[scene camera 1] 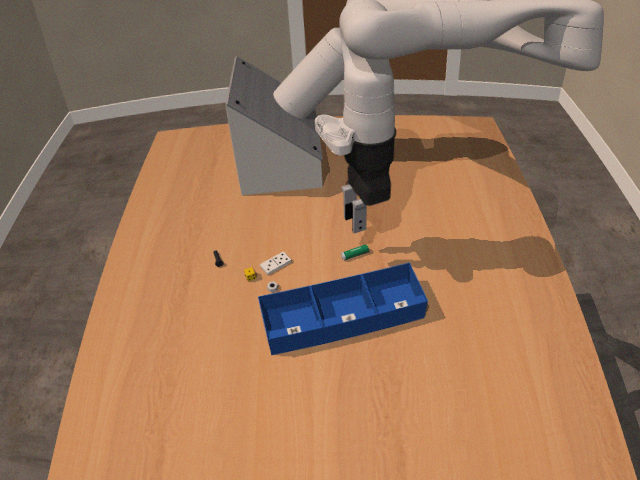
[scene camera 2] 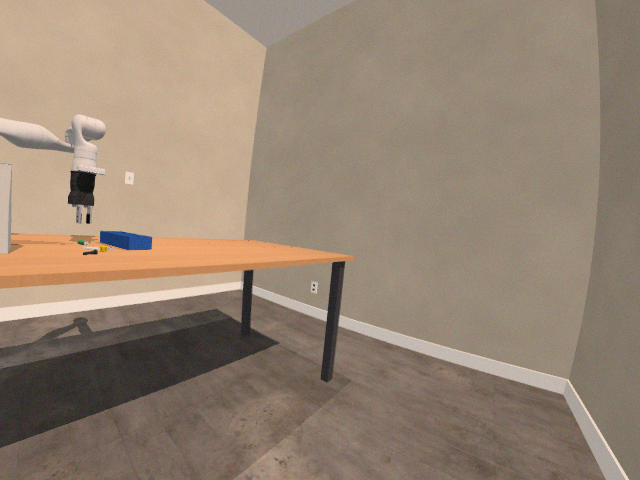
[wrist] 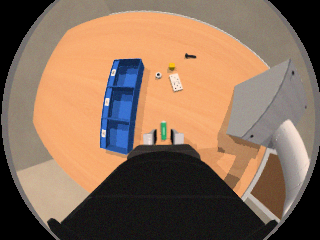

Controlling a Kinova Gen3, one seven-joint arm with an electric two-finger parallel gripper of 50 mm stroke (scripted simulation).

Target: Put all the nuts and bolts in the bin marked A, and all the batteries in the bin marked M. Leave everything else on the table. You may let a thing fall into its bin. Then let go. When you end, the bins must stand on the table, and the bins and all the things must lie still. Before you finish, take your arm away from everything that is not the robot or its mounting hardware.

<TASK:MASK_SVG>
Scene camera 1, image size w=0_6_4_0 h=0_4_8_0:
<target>gripper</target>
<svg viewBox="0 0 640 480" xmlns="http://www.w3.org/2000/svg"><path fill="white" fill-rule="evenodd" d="M394 139L385 145L375 147L353 144L351 153L344 155L346 162L349 164L349 185L342 186L344 219L352 219L352 231L354 234L366 230L367 206L390 199L391 181L389 168L394 159Z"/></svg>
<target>blue three-compartment bin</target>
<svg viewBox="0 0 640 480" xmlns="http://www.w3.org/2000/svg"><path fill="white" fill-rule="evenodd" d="M411 264L405 263L260 296L259 305L265 331L266 328L268 331L266 336L271 355L335 342L425 318L428 300Z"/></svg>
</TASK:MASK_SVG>
